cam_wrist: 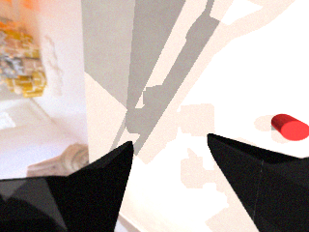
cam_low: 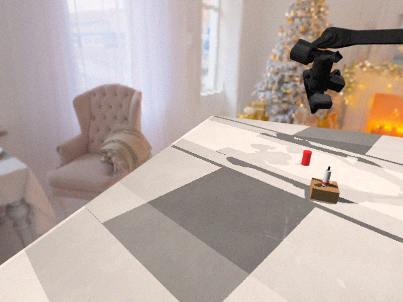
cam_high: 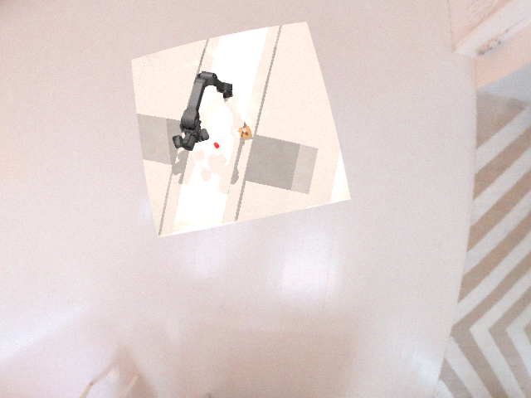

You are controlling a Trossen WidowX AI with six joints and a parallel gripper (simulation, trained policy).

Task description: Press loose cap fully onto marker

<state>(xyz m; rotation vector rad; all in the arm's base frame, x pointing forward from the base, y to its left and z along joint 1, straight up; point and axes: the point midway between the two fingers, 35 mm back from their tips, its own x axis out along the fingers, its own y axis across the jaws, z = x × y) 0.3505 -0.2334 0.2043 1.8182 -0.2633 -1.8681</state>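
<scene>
The red cap lies 1 cm behind my gripper tip, 12 cm to the left of it and 15 cm below it. The rest, counted from my gripper tip: holder block 5 cm behind, 31 cm to the left, 16 cm below.
</scene>
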